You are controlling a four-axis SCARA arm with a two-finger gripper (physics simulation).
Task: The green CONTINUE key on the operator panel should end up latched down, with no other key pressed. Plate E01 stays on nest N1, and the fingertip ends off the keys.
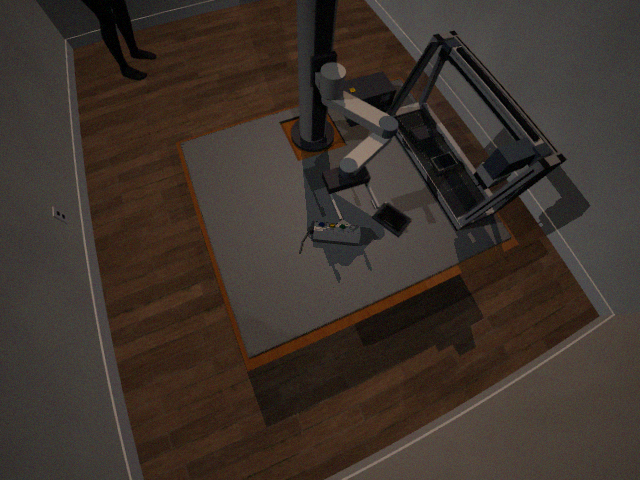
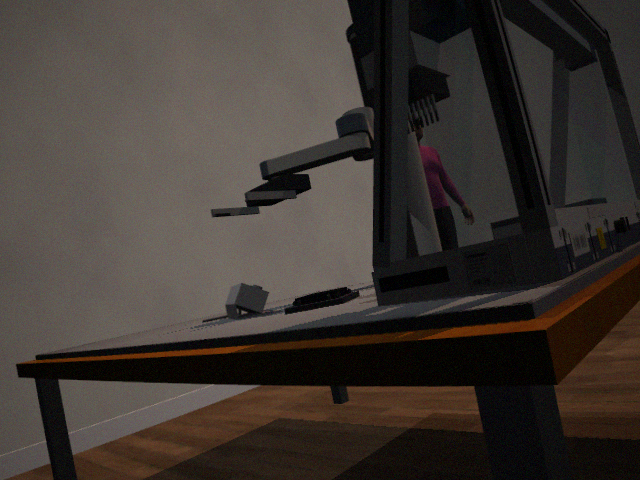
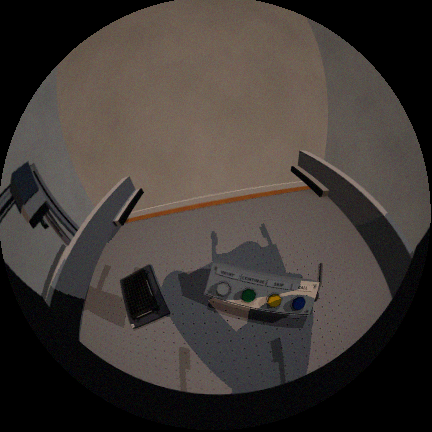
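The operator panel [image 1: 336, 237] [image 2: 249, 298] [image 3: 234, 282] stands tilted on the table. Its green CONTINUE key [image 1: 342, 226] [image 3: 248, 295] sits between a white key [image 3: 222, 289] and a yellow key [image 3: 274, 300]; a blue key [image 3: 298, 303] is at the end. Whether any key is latched down is too small to tell. A dark plate [image 1: 391, 218] [image 3: 139, 294], apparently E01, sits on a dark nest [image 2: 294, 310] [image 3: 161, 306] beside the panel. My gripper [image 1: 359, 212] [image 2: 229, 204] [image 3: 214, 165] is open and empty, high above the panel, touching no key.
A framed machine [image 1: 436, 198] [image 2: 391, 155] [image 3: 31, 195] stands on the table on the nest's side. The arm's column [image 1: 306, 103] rises at the table's back. A cable [image 1: 303, 242] [image 3: 320, 272] leaves the panel's blue-key end. A person [image 1: 116, 36] [image 2: 438, 175] stands beyond the table.
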